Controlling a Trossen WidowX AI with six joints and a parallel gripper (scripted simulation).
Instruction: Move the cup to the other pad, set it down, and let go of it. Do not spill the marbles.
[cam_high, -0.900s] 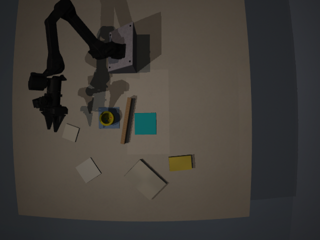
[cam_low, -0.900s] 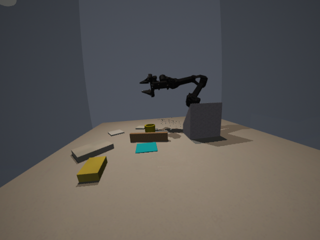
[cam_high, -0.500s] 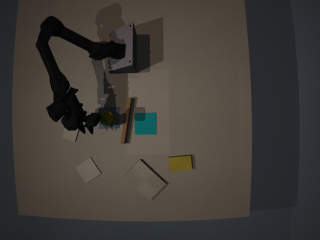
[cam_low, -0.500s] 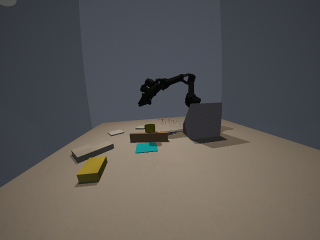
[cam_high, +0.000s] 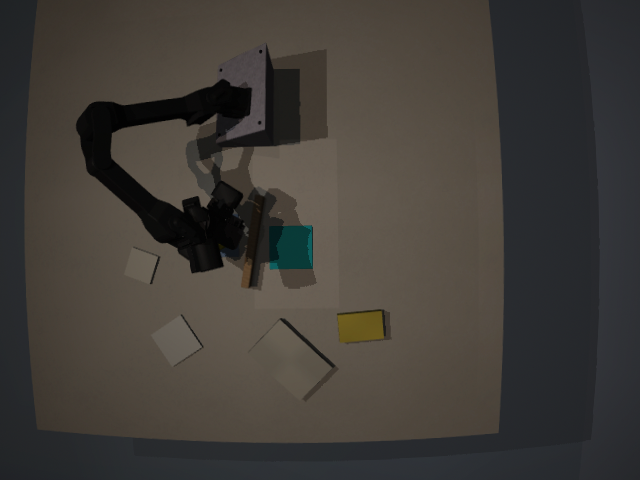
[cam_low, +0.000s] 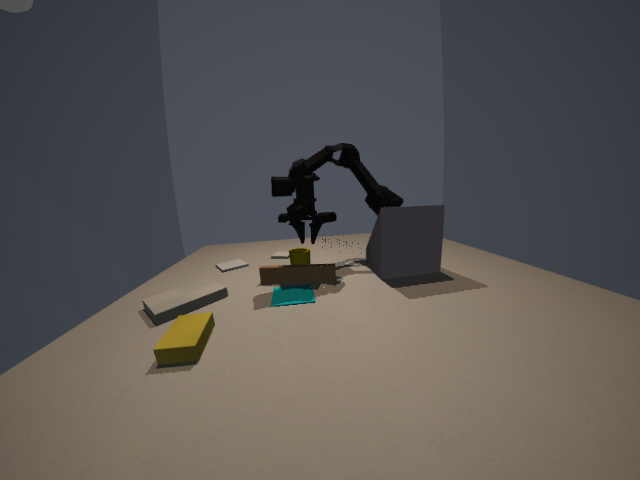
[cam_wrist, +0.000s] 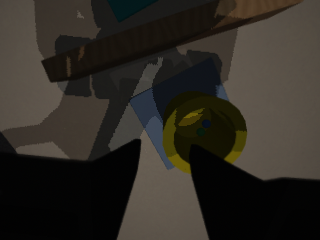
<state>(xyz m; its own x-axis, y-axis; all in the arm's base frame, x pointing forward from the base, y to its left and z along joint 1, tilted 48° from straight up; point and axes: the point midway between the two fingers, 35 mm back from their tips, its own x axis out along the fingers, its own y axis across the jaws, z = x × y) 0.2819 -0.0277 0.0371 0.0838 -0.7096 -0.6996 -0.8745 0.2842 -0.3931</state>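
My gripper tip is now 6 cm above the yellow cup, 3 cm short of it and 2 cm to the left of it. Also, from my gripper tip: blue pad: 10 cm below, 3 cm ahead, 2 cm to the right; then teal pad: 17 cm to the left, 10 cm below, 4 cm ahead; then wooden bar: 8 cm to the left, 8 cm below, 4 cm ahead.
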